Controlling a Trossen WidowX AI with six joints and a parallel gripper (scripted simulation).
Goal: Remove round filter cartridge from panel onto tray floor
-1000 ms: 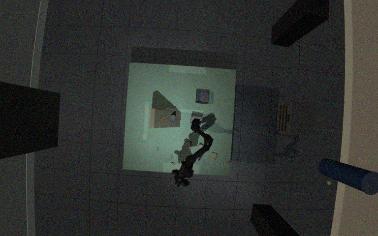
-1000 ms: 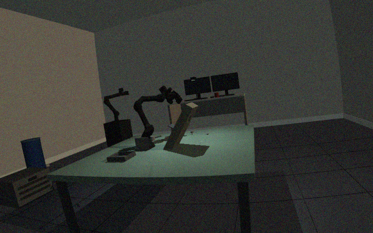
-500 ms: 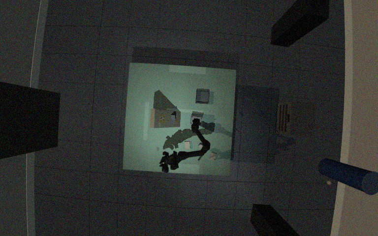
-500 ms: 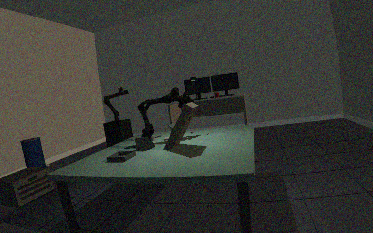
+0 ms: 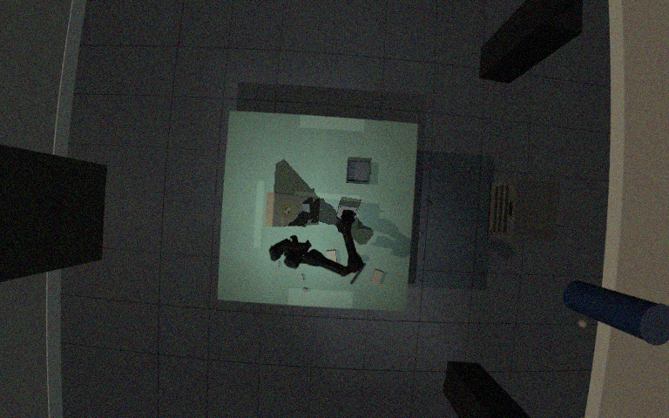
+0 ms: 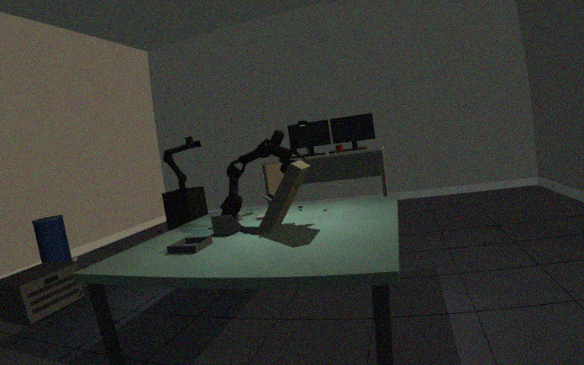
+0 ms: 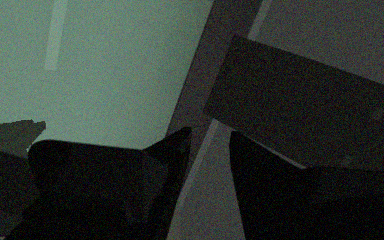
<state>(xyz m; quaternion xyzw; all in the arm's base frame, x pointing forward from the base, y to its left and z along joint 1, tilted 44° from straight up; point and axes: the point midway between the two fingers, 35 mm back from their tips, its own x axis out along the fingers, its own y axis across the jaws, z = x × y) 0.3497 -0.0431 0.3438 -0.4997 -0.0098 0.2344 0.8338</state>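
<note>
My gripper tip is now 30 mm past the round filter cartridge, 190 mm to the left of it and 80 mm above it. The rest, counted from my gripper tip: square tray 430 mm behind, 500 mm to the right, 290 mm below; service panel 70 mm behind, 200 mm to the right, 150 mm below.
</note>
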